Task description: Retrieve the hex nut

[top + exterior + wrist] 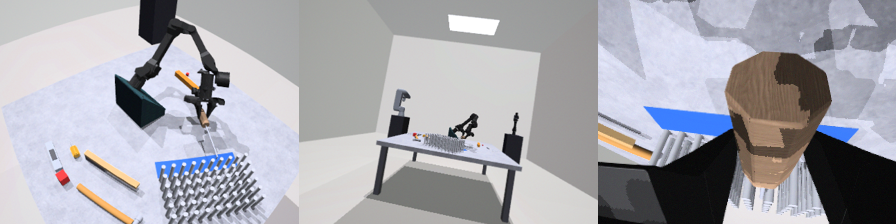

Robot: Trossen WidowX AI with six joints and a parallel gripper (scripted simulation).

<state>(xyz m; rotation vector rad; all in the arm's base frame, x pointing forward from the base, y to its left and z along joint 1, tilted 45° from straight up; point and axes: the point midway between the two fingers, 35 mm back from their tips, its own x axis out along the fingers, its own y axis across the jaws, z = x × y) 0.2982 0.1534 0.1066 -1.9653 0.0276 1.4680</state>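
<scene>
My gripper tip is 140 mm short of the blue strip, 110 mm to the left of it and 100 mm above it. Round my gripper tip: wooden-handled screwdriver (90 mm ahead, 40 mm to the right); thin metal piece (320 mm to the left, 230 mm behind, 100 mm below); orange bar (320 mm behind, 200 mm to the left, 90 mm below).
</scene>
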